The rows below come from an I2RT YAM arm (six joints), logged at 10 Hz.
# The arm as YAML. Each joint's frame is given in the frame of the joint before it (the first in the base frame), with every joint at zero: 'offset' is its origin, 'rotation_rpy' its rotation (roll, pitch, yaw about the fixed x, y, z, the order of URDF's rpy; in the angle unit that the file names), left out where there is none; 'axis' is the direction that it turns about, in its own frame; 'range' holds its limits. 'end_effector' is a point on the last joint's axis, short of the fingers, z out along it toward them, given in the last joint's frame.
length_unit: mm
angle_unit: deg
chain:
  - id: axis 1
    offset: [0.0, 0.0, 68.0]
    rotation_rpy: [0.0, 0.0, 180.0]
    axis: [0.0, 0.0, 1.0]
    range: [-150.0, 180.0]
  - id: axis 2
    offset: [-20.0, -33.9, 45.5]
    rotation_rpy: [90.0, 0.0, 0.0]
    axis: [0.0, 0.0, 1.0]
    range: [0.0, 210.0]
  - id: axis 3
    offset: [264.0, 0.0, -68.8]
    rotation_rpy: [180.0, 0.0, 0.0]
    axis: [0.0, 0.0, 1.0]
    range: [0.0, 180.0]
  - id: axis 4
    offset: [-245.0, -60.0, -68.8]
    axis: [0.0, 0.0, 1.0]
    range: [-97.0, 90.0]
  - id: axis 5
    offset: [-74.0, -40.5, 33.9]
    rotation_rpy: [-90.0, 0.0, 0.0]
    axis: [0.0, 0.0, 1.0]
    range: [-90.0, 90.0]
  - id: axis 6
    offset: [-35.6, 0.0, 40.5]
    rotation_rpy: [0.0, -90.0, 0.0]
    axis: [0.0, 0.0, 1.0]
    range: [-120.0, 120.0]
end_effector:
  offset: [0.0, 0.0, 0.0]
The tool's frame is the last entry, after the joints.
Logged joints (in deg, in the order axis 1, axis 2, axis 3, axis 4, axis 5, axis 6), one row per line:
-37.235, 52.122, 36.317, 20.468, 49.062, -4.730
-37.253, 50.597, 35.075, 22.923, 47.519, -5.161
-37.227, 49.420, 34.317, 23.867, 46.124, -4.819
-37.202, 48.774, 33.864, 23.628, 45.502, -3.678
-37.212, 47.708, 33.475, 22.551, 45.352, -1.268
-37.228, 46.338, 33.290, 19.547, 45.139, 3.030
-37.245, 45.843, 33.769, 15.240, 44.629, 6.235
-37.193, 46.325, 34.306, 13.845, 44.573, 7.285
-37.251, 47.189, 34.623, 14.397, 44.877, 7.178
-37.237, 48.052, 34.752, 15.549, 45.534, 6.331
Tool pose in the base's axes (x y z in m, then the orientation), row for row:
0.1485, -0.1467, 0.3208, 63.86, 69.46, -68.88
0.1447, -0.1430, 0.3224, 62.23, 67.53, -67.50
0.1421, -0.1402, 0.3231, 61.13, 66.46, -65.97
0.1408, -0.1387, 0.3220, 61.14, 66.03, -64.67
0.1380, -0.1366, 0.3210, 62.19, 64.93, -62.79
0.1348, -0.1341, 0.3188, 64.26, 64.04, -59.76
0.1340, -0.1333, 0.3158, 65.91, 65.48, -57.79
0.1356, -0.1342, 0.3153, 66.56, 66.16, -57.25
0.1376, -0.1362, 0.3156, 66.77, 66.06, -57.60
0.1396, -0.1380, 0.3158, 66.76, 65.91, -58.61
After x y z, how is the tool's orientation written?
As a rotation vector, in degrees.
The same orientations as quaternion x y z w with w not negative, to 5 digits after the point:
0.46565, 0.50648, -0.50225, 0.52383
0.45785, 0.49685, -0.49663, 0.54486
0.45273, 0.49220, -0.48857, 0.56043
0.45419, 0.49051, -0.48041, 0.56773
0.46358, 0.48401, -0.46806, 0.57598
0.48047, 0.47882, -0.44682, 0.58329
0.49168, 0.48847, -0.43110, 0.57776
0.49576, 0.49278, -0.42642, 0.57407
0.49696, 0.49167, -0.42871, 0.57228
0.49623, 0.48992, -0.43565, 0.56916

